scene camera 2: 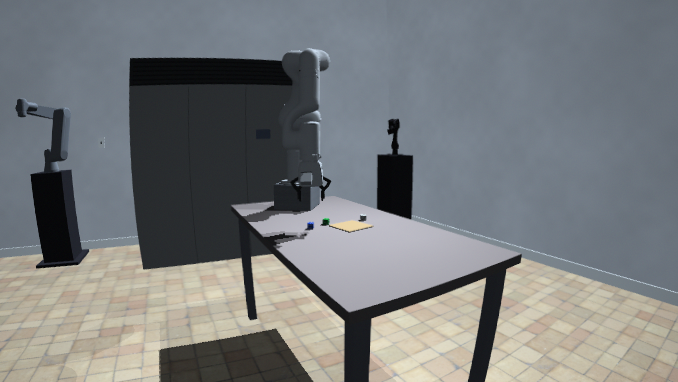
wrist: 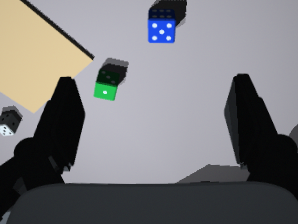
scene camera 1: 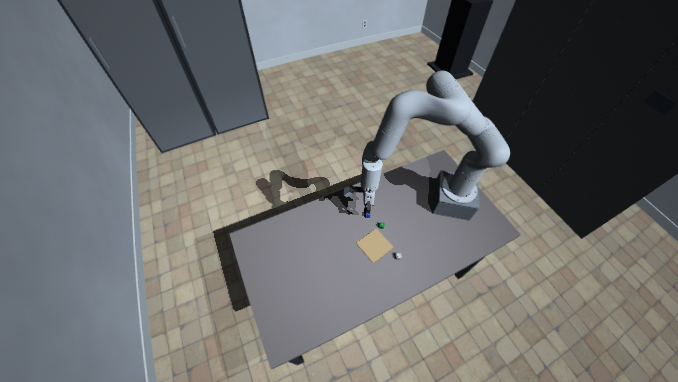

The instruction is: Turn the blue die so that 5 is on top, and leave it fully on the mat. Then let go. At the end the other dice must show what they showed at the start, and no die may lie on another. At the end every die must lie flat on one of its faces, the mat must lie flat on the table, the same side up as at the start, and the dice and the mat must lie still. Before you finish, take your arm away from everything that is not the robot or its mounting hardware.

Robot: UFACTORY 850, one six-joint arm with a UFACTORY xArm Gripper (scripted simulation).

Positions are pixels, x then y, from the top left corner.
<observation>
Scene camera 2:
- my gripper: 311,200
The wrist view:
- my gripper: 154,93
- blue die: 161,28
</observation>
